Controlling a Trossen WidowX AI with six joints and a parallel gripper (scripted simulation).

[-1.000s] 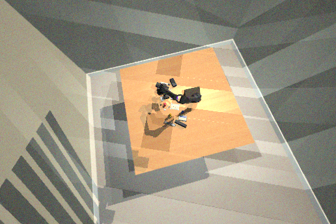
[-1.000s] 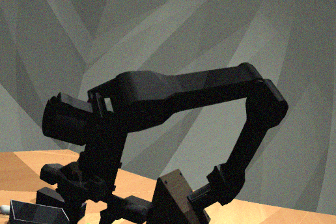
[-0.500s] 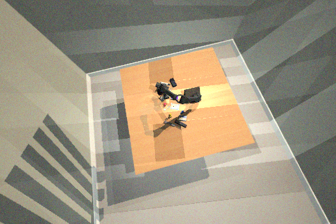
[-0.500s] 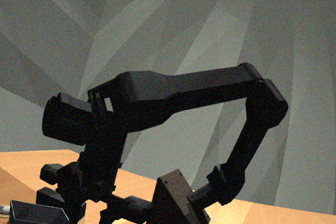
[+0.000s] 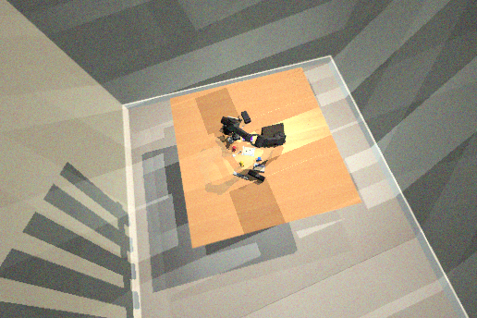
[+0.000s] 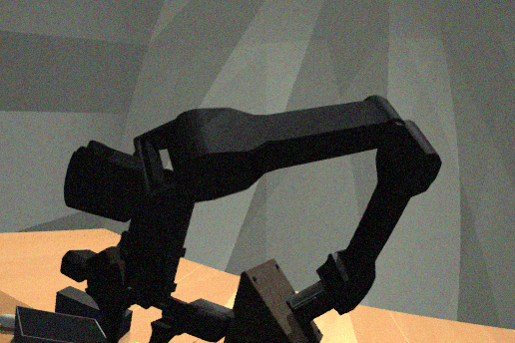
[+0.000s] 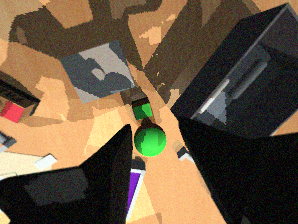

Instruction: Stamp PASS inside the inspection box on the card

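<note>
The green stamp lies 2 cm below my gripper tip, 1 cm to the left of it and 1 cm behind it. From my gripper tip the other things lie so: red stamp: 13 cm to the left, 4 cm ahead, 2 cm below; then purple ink pad: 10 cm behind, 7 cm to the left, 4 cm below; then dark tray: 9 cm to the right, 3 cm below.
</note>
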